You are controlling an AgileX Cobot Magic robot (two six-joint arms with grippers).
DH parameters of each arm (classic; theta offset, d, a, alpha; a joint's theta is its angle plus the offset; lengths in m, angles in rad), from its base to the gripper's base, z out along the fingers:
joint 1: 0 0.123 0 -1.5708
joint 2: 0.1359 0 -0.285 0
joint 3: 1.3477 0 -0.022 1.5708
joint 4: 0 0.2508 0 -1.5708
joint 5: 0 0 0.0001 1.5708
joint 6: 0 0.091 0 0
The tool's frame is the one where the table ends.
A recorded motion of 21 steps. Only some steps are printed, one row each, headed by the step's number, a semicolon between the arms.
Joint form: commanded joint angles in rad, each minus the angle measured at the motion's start. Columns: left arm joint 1, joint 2, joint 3, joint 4, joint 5, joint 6; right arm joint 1, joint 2, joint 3, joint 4, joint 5, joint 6.
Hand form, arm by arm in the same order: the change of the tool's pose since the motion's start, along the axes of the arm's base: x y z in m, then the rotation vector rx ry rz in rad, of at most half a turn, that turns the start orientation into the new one. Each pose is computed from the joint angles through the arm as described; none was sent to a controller.
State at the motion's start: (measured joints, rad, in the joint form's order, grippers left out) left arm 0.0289 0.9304 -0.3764 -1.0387 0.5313 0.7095; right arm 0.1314 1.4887 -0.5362 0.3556 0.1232 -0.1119
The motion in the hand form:
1: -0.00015 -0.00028 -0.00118 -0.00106 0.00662 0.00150; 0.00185 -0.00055 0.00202 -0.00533 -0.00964 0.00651
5: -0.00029 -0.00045 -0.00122 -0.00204 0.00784 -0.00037; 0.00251 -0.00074 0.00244 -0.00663 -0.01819 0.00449
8: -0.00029 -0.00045 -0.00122 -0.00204 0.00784 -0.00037; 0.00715 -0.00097 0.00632 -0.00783 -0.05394 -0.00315
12: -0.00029 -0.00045 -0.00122 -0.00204 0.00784 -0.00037; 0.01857 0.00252 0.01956 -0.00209 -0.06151 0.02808
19: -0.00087 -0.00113 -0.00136 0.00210 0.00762 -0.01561; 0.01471 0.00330 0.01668 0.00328 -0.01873 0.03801
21: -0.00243 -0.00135 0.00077 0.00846 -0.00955 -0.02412; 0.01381 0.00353 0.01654 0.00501 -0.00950 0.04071
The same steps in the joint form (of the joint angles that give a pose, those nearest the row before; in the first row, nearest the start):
1: -0.0033 0.0025 0.0025 0.0029 -0.0025 -0.0067; -0.0032 -0.0015 -0.0073 -0.0009 0.0003 -0.0108
5: -0.0033 0.0025 0.0025 0.0028 -0.0001 -0.0067; -0.0032 -0.0015 -0.0073 -0.0010 -0.0085 -0.0107
8: -0.0033 0.0025 0.0025 0.0028 -0.0001 -0.0067; -0.0032 -0.0015 -0.0184 -0.0009 -0.0344 -0.0089
12: -0.0033 0.0025 0.0025 0.0028 -0.0001 -0.0067; -0.0032 -0.0014 -0.0862 -0.0028 0.0301 -0.0272
19: -0.0033 0.0025 0.0025 0.0029 0.0099 0.0056; -0.0032 -0.0015 -0.0826 -0.0029 0.0709 -0.0271
21: -0.0033 -0.0116 0.0025 0.0029 0.0126 0.0160; -0.0032 -0.0029 -0.0826 -0.0029 0.0821 -0.0270

